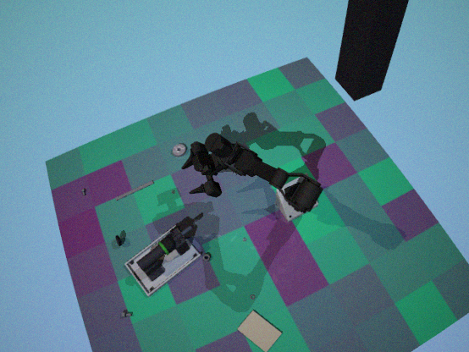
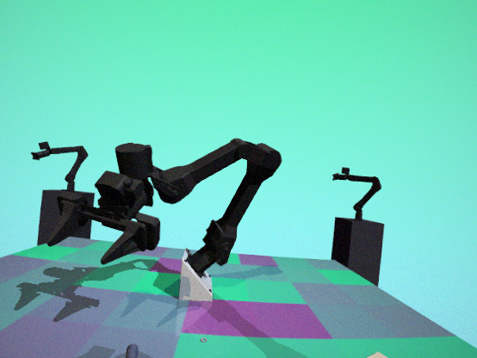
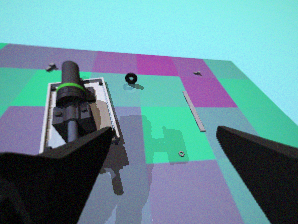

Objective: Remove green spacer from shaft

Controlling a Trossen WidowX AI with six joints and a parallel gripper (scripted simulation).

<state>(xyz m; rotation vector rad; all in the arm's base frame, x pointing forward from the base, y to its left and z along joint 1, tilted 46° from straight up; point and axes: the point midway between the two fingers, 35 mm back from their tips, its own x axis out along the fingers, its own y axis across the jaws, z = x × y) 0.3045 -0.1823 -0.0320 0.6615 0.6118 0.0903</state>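
Right now my gripper tip is 13 cm short of the shaft, 13 cm to the right of it and 10 cm above it. Also, from my gripper tip: thin grey rod (19 cm ahead, 17 cm to the right, 18 cm below); then grey washer (4 cm behind, 26 cm to the right, 18 cm below); then green spacer (16 cm ahead, 14 cm to the left, 10 cm below).
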